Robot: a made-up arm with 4 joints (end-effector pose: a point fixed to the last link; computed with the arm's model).
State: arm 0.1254 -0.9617 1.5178 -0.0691
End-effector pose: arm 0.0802 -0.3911 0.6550 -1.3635 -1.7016 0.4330
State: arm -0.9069 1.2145 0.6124 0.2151
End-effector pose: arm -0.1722 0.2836 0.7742 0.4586 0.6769 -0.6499
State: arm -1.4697 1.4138 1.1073 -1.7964
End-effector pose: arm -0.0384 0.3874 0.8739 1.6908 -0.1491 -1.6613
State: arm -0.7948 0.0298 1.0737 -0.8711
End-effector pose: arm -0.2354 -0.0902 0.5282 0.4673 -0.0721 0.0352
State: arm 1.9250 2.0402 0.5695 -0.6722
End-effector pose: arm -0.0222 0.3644 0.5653 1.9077 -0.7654 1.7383
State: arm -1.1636 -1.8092 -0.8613 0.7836
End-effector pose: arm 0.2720 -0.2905 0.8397 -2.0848 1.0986 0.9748
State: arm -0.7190 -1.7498 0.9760 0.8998
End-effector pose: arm 0.1516 -0.3639 0.9079 -2.1801 -1.4481 1.0861
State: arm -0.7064 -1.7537 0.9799 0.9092
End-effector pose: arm 0.1503 -0.3636 0.9099 -2.1968 -1.4692 1.0744
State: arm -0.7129 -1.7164 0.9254 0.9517
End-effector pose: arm 0.1415 -0.3652 0.8983 -2.2341 -1.4033 1.0351
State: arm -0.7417 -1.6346 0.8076 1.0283
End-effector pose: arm 0.1244 -0.3664 0.8732 -2.2842 -1.2343 0.9840
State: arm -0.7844 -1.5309 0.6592 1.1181
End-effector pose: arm 0.1031 -0.3640 0.8436 -2.3221 -1.0039 0.9573
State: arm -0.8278 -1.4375 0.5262 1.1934
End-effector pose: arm 0.0840 -0.3586 0.8196 -2.3321 -0.7865 0.9656
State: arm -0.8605 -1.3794 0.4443 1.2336
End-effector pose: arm 0.0725 -0.3541 0.8061 -2.3205 -0.6452 0.9881
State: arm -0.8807 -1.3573 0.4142 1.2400
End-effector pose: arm 0.0686 -0.3524 0.8013 -2.3020 -0.5843 1.0062
